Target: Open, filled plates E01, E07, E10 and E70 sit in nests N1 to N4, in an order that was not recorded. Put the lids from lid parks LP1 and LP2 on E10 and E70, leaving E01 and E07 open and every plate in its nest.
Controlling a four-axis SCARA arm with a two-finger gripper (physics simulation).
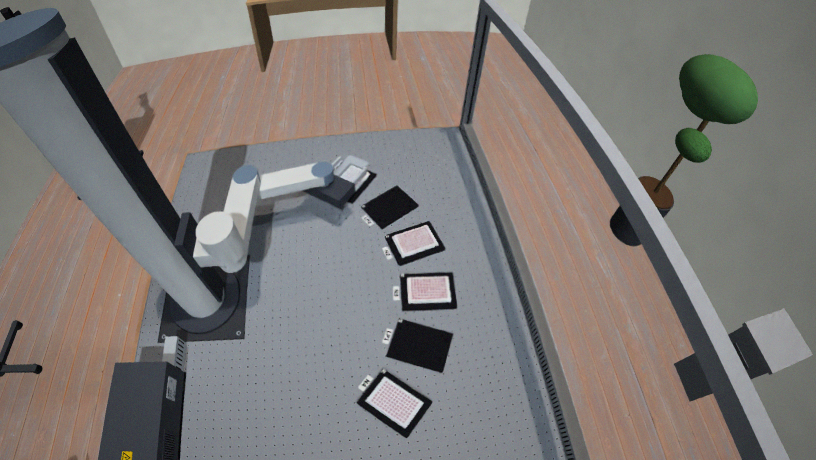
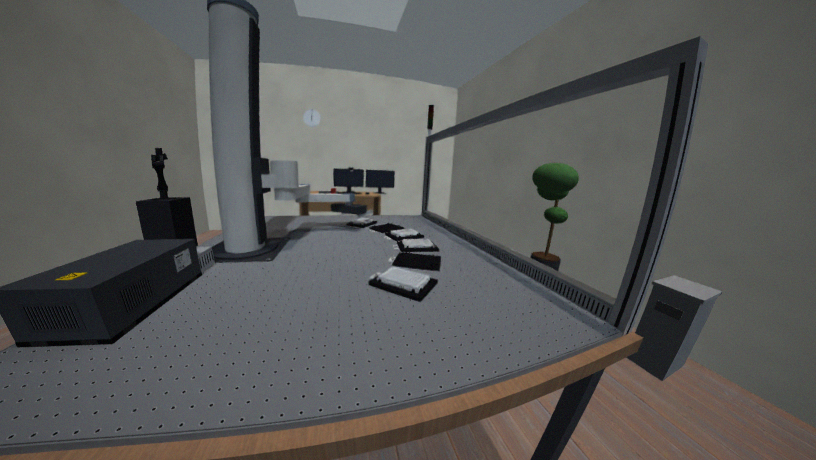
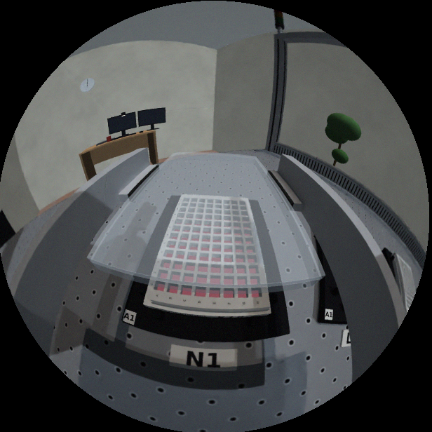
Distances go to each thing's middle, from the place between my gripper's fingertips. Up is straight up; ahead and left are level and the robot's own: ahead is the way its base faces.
Labels:
Right now my hand is 80 mm above the nest N1 (image 3: pixel 212 329), 20 mm to the left of it and 10 mm past it. Round my hand: lid park LP2 (image 1: pixel 390 205): 150 mm to the right, 120 mm ahead, 80 mm below; then lid park LP1 (image 1: pixel 420 345): 660 mm to the right, 140 mm ahead, 80 mm below; then nest n3 (image 1: pixel 453 304): 500 mm to the right, 190 mm ahead, 80 mm below.

